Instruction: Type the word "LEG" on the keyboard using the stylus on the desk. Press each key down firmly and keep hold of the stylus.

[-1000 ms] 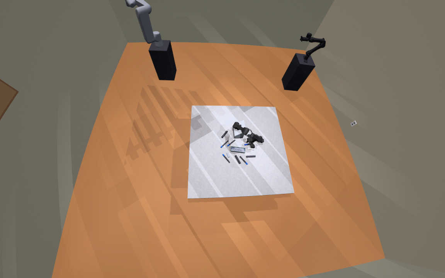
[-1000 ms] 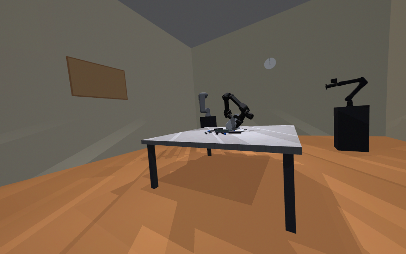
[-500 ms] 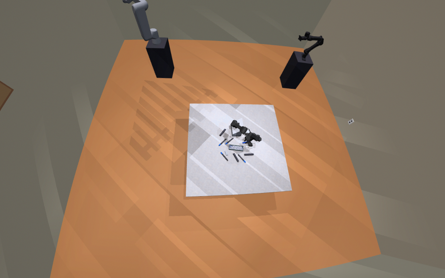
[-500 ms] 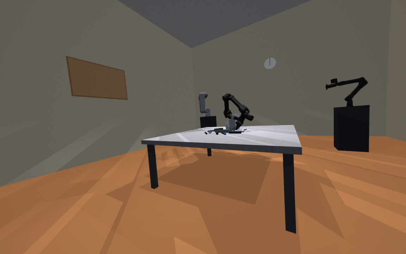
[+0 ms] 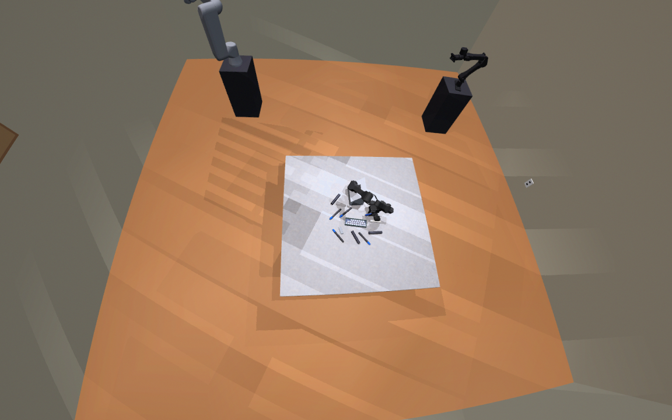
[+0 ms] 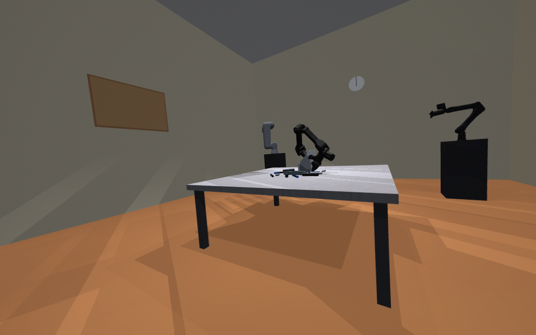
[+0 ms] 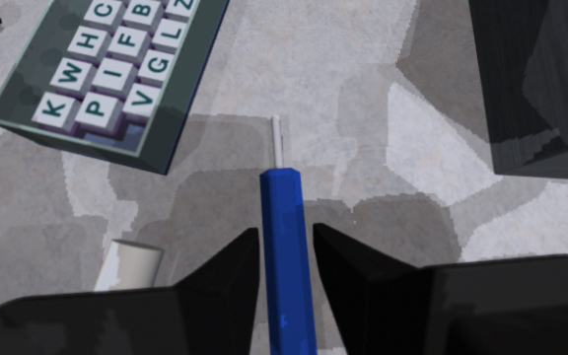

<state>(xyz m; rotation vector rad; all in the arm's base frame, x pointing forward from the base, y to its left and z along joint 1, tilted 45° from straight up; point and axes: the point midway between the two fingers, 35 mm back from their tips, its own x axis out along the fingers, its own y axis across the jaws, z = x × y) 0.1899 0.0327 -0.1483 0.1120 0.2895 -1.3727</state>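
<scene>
Right now my gripper tip is 60 mm to the right of the white cylinder and 60 mm short of it. The rest, counted from my gripper tip: stylus 10 mm to the right; then stylus tip 50 mm to the right, 10 mm ahead.
</scene>
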